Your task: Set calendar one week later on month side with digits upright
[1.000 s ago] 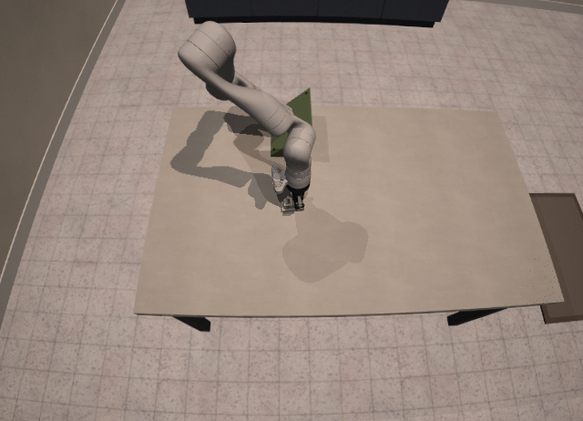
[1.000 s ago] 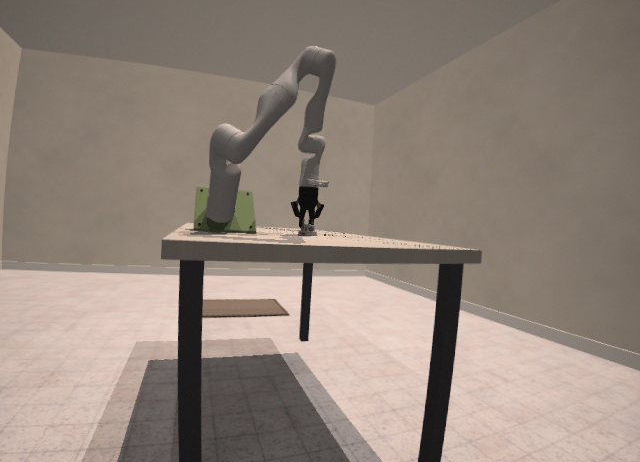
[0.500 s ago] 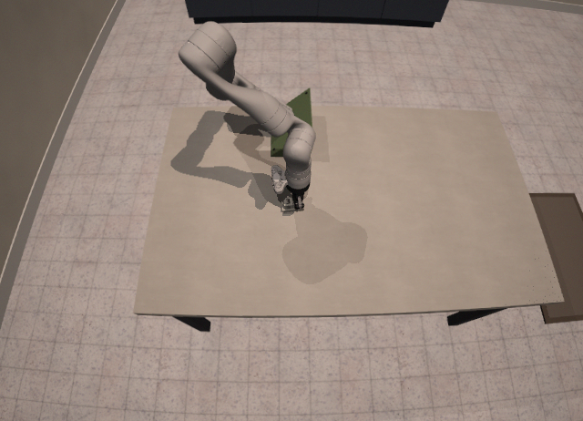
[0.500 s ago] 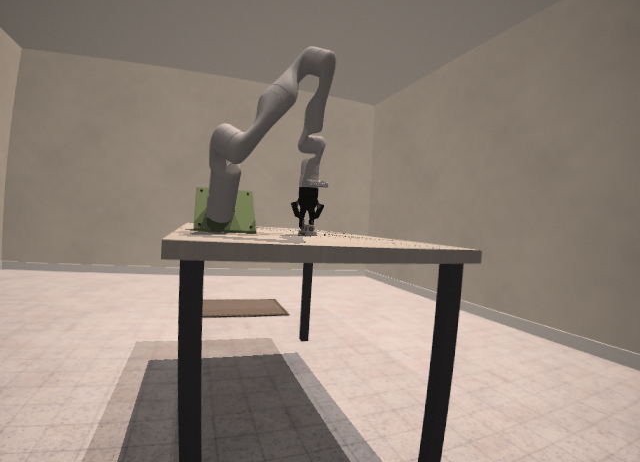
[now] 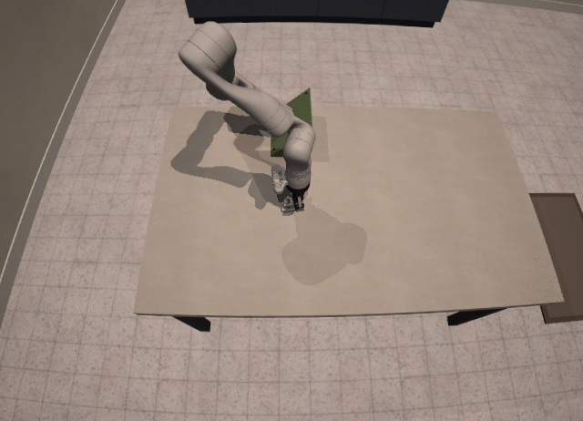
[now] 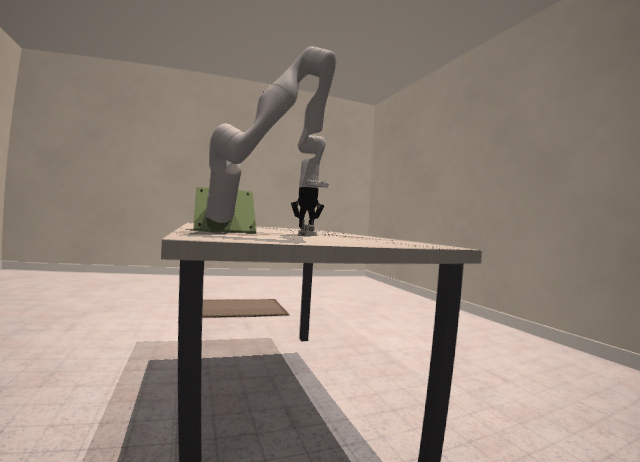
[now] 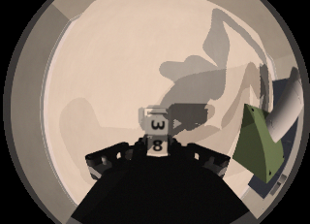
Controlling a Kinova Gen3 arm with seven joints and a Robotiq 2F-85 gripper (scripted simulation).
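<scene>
My hand is 30 mm above the white tray and 10 mm to the left of it.
</scene>
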